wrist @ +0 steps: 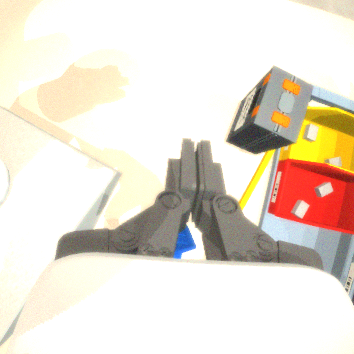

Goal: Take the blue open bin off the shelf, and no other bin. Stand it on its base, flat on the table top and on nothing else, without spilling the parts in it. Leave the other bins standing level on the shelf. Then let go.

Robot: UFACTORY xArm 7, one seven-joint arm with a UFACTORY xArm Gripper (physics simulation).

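Frame: origin at the arm's base, x ahead, y left, z up, level; millimetres.
Seen in the pictures: gripper, between the fingertips: (191, 157).
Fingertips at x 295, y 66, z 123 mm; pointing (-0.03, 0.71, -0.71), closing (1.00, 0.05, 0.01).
Pixels of each thing's middle, then the offset from my fingertips to it. "pt": a spot on its surface instead.
- blue bin, middle of its body: (160, 266) dx -7, dy -143, dz -162 mm
- blue-grey shelf, a spot on its surface: (300, 242) pt dx +265, dy -106, dz -240 mm
- red bin, middle of its body: (321, 197) dx +267, dy -10, dz -203 mm
- yellow bin, middle of its body: (332, 145) dx +281, dy +89, dz -203 mm
- dark grey case, middle of its body: (263, 116) dx +125, dy +105, dz -181 mm
- thin yellow bar, middle of its body: (247, 192) dx +126, dy -19, dz -214 mm
My gripper (191, 157) is shut with its fingertips together and nothing between them. A small part of the blue bin (185, 242) shows behind and below the fingers, apart from the shelf. The rest of it is hidden by the gripper, so its pose and any parts in it cannot be told. The blue-grey shelf (300, 242) is at the right. On it stand a red bin (307, 182) and a yellow bin (326, 142), side by side, each with small light parts inside. Both are cut off by the right edge of the view.
A dark grey case (286, 102) with orange latches stands beside the shelf's upper left corner, partly in front of the yellow bin. A thin yellow bar (256, 179) lies between the gripper and the shelf. A large pale block (55, 180) is at the left.
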